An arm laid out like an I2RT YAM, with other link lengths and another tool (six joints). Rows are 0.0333 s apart.
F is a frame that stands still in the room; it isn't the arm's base.
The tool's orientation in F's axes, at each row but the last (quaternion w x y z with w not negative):
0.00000, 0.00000, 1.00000, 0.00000
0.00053, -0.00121, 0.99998, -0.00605
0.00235, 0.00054, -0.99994, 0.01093
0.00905, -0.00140, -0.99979, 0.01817
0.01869, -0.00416, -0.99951, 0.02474
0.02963, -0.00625, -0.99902, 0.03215
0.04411, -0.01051, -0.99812, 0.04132
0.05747, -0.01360, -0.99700, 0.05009
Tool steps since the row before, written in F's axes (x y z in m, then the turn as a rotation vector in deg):
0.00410, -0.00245, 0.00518, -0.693, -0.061, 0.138
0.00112, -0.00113, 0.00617, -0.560, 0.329, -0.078
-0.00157, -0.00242, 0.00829, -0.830, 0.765, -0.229
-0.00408, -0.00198, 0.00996, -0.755, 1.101, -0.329
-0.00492, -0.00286, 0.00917, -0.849, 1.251, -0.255
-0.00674, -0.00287, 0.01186, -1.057, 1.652, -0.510
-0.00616, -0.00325, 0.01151, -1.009, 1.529, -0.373
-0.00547, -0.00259, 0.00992, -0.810, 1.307, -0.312
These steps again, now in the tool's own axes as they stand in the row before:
-0.00410, -0.00245, -0.00518, 0.693, -0.061, -0.138
-0.00112, -0.00121, -0.00615, 0.559, 0.331, 0.073
0.00161, -0.00260, -0.00823, 0.828, 0.771, 0.216
0.00425, -0.00235, -0.00981, 0.752, 1.110, 0.302
0.00523, -0.00335, -0.00883, 0.850, 1.256, 0.225
0.00738, -0.00370, -0.01123, 1.049, 1.670, 0.466
0.00706, -0.00431, -0.01061, 1.010, 1.537, 0.335
0.00647, -0.00370, -0.00892, 0.812, 1.314, 0.274

